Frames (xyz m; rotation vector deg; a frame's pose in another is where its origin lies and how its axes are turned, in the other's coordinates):
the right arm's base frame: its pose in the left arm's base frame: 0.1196 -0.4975 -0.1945 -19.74 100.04 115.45
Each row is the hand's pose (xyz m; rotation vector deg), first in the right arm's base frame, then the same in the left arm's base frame.
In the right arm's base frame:
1: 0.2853 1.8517 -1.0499 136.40 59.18 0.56
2: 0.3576 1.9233 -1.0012 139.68 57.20 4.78
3: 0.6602 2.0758 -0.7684 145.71 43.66 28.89
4: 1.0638 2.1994 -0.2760 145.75 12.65 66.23
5: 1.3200 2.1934 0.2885 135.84 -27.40 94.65
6: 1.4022 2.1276 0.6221 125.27 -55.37 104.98
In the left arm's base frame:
1: -1.1354 -1.6599 1.1040 19.41 -155.19 70.33
2: -1.2280 -1.6069 1.1406 13.40 -153.42 72.19
3: -1.5410 -1.3421 1.1709 -15.43 -147.58 68.66
4: -1.9012 -0.8027 1.1724 -61.06 -132.91 58.00
5: -2.0631 -0.2051 1.1423 -103.65 -111.33 46.18
6: -2.0684 0.1425 1.1028 -128.22 -95.24 38.95

